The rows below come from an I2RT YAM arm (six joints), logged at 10 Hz.
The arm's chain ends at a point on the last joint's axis. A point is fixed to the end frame.
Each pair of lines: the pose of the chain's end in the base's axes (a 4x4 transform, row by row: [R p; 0 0 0 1], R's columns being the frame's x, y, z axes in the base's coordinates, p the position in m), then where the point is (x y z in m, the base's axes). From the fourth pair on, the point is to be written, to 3 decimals.
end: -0.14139, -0.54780, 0.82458, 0.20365; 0.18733, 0.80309, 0.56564, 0.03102; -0.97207, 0.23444, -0.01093, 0.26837; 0, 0, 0, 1
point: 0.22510 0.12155 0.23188
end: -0.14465, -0.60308, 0.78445, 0.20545; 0.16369, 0.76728, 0.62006, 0.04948; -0.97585, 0.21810, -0.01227, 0.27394; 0, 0, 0, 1
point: 0.22107 0.14074 0.23631
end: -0.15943, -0.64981, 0.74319, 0.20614; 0.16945, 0.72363, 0.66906, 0.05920; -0.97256, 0.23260, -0.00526, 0.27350; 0, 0, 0, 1
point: 0.21572 0.15185 0.23728
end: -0.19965, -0.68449, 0.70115, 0.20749; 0.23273, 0.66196, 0.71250, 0.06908; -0.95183, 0.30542, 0.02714, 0.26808; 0, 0, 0, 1
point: 0.210 0.165 0.239
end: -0.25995, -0.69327, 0.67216, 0.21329; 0.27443, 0.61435, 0.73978, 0.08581; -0.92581, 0.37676, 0.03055, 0.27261; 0, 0, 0, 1
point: 0.211 0.183 0.249
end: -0.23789, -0.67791, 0.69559, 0.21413; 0.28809, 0.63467, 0.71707, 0.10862; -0.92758, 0.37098, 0.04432, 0.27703; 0, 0, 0, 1
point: 0.215 0.206 0.254
